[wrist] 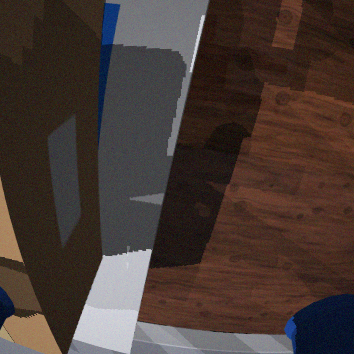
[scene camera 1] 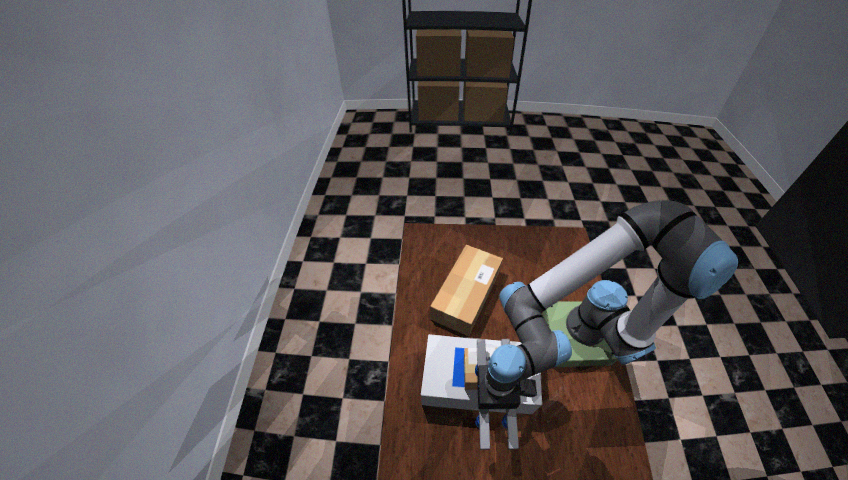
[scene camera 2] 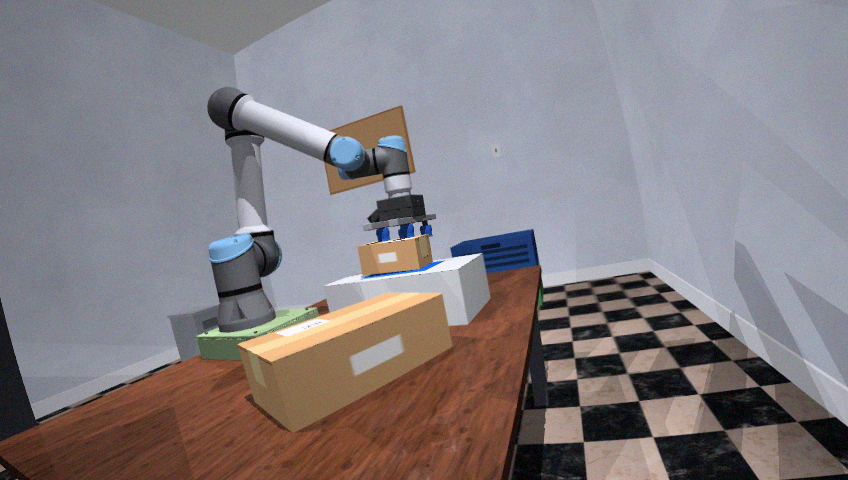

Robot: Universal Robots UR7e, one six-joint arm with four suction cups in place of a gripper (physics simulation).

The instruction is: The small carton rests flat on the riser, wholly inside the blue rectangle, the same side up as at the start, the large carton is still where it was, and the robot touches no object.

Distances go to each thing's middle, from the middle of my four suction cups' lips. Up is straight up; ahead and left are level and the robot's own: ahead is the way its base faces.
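The large carton [scene camera 2: 300,374] is 140 mm ahead of my suction cup, 420 mm to the right of it and 150 mm below it. I see the white riser [scene camera 2: 462,280] 40 mm ahead of my suction cup, 100 mm to the right of it and 140 mm below it. As for the small carton [scene camera 2: 413,253], it is 20 mm ahead of my suction cup, 90 mm to the right of it and 40 mm below it.
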